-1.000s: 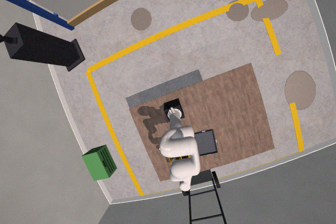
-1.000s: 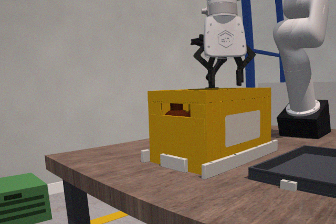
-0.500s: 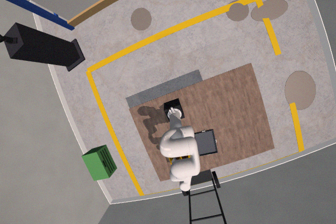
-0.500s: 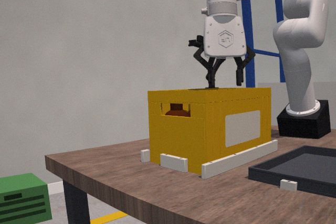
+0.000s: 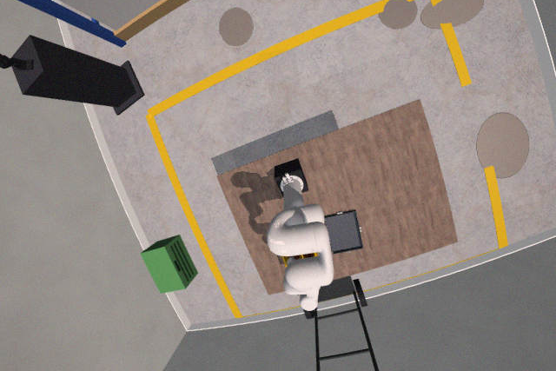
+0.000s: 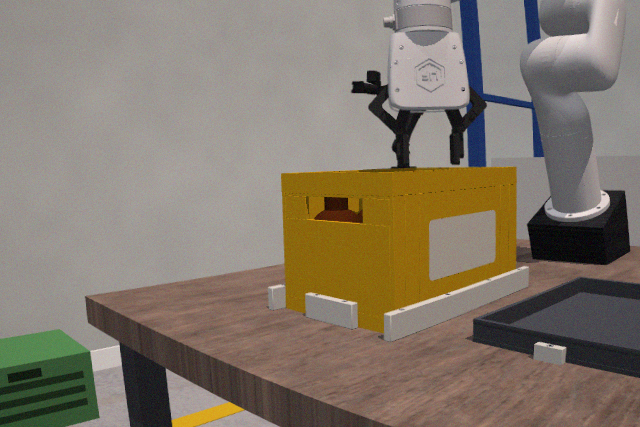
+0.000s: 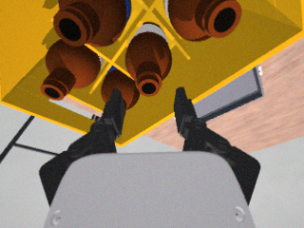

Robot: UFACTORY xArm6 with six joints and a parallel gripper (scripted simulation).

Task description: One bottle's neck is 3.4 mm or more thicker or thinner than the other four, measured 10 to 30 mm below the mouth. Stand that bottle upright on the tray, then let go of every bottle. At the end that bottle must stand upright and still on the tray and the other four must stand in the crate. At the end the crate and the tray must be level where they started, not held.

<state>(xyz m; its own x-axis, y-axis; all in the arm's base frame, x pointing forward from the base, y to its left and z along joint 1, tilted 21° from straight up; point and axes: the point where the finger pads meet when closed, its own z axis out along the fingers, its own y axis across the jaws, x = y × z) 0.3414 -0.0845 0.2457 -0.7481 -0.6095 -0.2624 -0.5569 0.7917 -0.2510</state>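
Now: the yellow crate 1 cm behind my hand, 4 cm to the right of it and 11 cm below it. Round my hand: dark tray (2 cm ahead, 23 cm to the left, 18 cm below).
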